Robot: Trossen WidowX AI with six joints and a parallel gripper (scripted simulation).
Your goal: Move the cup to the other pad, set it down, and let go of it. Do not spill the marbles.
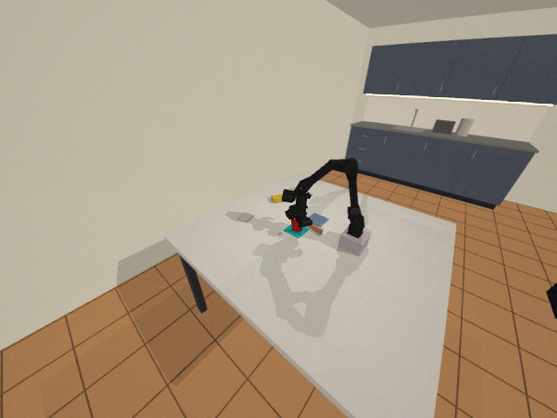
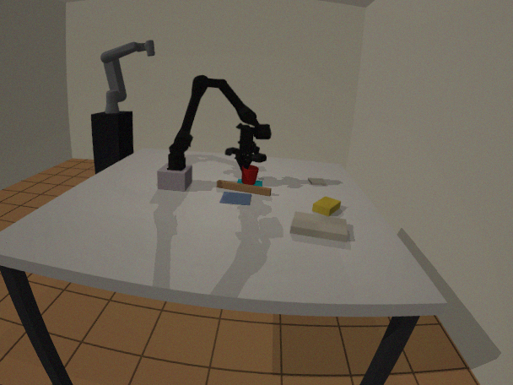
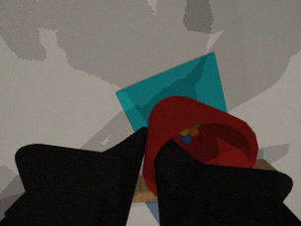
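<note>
The teal pad lies 3 cm ahead of my gripper tip, 2 cm to the right of it and 5 cm below it. Round my gripper tip: blue pad 1 cm behind, 20 cm to the right, 5 cm below; red cup 3 cm ahead, 2 cm to the right; wooden bar 1 cm ahead, 11 cm to the right, 4 cm below.
</note>
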